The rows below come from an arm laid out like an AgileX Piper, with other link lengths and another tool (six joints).
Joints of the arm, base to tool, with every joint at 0 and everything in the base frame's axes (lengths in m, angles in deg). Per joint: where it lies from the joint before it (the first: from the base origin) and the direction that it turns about. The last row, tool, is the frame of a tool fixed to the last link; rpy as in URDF.
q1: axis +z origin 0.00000 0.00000 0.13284
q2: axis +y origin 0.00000 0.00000 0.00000
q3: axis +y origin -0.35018 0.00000 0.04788
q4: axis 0.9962 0 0.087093 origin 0.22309 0.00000 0.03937
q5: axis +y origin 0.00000 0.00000 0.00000
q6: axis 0.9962 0 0.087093 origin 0.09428 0.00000 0.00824
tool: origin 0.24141 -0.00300 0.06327 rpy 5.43 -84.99 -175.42
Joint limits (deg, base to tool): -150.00..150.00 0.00..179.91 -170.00..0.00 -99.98..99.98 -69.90..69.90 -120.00..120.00
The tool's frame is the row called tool.
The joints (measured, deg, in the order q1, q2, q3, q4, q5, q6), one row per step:
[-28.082 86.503 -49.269 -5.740 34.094 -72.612]
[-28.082 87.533 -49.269 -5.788 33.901 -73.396]
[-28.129 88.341 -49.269 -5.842 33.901 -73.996]
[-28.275 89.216 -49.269 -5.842 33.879 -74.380]
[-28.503 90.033 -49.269 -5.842 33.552 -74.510]
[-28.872 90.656 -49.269 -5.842 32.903 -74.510]
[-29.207 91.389 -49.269 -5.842 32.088 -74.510]
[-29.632 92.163 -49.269 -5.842 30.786 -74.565]
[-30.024 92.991 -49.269 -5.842 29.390 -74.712]
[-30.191 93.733 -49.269 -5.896 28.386 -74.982]
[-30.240 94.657 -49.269 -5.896 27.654 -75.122]
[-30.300 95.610 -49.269 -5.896 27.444 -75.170]
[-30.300 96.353 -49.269 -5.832 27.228 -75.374]
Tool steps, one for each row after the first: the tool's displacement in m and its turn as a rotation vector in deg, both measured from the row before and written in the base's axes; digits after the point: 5 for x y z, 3 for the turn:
[-0.00049 0.00038 -0.00652 0.115 0.938 0.761]
[-0.00136 0.00032 -0.00549 0.154 0.872 0.536]
[-0.00148 -0.00019 -0.00577 0.289 0.838 0.212]
[-0.00005 -0.00145 -0.00461 0.213 0.452 -0.080]
[0.00144 -0.00316 -0.00259 0.023 -0.039 -0.316]
[0.00217 -0.00325 -0.00296 0.006 -0.092 -0.269]
[0.00419 -0.00483 -0.00214 -0.202 -0.481 -0.269]
[0.00454 -0.00478 -0.00232 -0.246 -0.497 -0.144]
[0.00319 -0.00266 -0.00276 -0.190 -0.171 0.197]
[0.00205 -0.00109 -0.00467 0.098 0.177 0.138]
[-0.00064 0.00004 -0.00614 0.373 0.646 0.001]
[-0.00013 0.00045 -0.00469 0.262 0.470 0.164]

